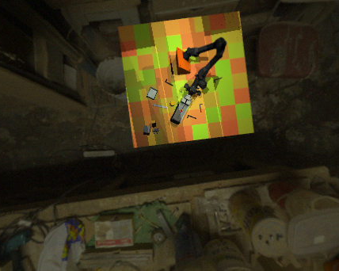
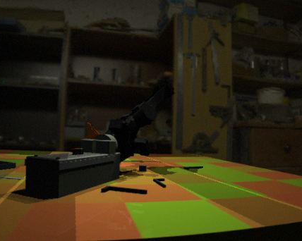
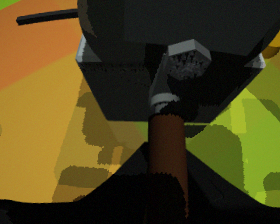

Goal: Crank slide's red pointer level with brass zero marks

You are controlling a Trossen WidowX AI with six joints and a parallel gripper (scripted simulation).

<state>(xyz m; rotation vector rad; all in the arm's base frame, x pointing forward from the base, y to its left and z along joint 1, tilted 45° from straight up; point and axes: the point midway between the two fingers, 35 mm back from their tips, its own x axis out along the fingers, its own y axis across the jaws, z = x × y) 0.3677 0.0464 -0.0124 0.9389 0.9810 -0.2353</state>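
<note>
Now: gripper tip 10 mm past the brown crank handle, 10 mm to the right of it and 30 mm below it. From my gripper tip the other things lie so: yellow disc (50 mm ahead, 170 mm to the right, 20 mm below); red pointer (150 mm ahead, 100 mm to the right, 50 mm above); small cube (90 mm behind, 110 mm to the left, 20 mm below).
</note>
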